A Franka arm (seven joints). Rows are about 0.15 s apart.
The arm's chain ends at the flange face. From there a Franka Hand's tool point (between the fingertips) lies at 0.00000 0.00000 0.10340 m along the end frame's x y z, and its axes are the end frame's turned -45 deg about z.
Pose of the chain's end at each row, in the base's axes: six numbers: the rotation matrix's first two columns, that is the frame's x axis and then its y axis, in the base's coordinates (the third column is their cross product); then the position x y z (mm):
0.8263 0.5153 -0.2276 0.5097 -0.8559 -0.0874 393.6 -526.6 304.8
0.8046 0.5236 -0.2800 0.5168 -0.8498 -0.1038 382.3 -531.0 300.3
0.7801 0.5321 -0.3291 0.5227 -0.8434 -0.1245 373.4 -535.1 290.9
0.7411 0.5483 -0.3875 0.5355 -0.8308 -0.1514 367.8 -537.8 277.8
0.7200 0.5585 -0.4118 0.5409 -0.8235 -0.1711 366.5 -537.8 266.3
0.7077 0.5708 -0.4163 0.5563 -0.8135 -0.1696 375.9 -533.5 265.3
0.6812 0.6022 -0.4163 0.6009 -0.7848 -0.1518 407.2 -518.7 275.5
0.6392 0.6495 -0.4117 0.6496 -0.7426 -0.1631 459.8 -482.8 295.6
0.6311 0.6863 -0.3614 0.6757 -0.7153 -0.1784 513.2 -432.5 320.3
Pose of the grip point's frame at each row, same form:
0.2239 0.9696 -0.0991 0.9447 -0.2408 -0.2227 368.8 -531.1 204.5
0.2035 0.9711 -0.1246 0.9344 -0.2307 -0.2714 352.1 -537.3 201.6
0.1820 0.9726 -0.1447 0.9212 -0.2201 -0.3207 337.9 -542.8 194.1
0.1454 0.9752 -0.1669 0.9027 -0.1998 -0.3811 325.9 -547.7 183.8
0.1266 0.9772 -0.1702 0.8916 -0.1874 -0.4122 321.6 -548.1 173.8
0.1071 0.9788 -0.1744 0.8938 -0.1716 -0.4143 330.9 -545.0 172.9
0.0568 0.9808 -0.1870 0.9066 -0.1291 -0.4017 364.0 -533.9 182.8
-0.0074 0.9844 -0.1758 0.9113 -0.0658 -0.4064 417.2 -499.7 202.9
-0.0315 0.9911 -0.1294 0.9240 -0.0205 -0.3817 473.8 -446.1 225.7

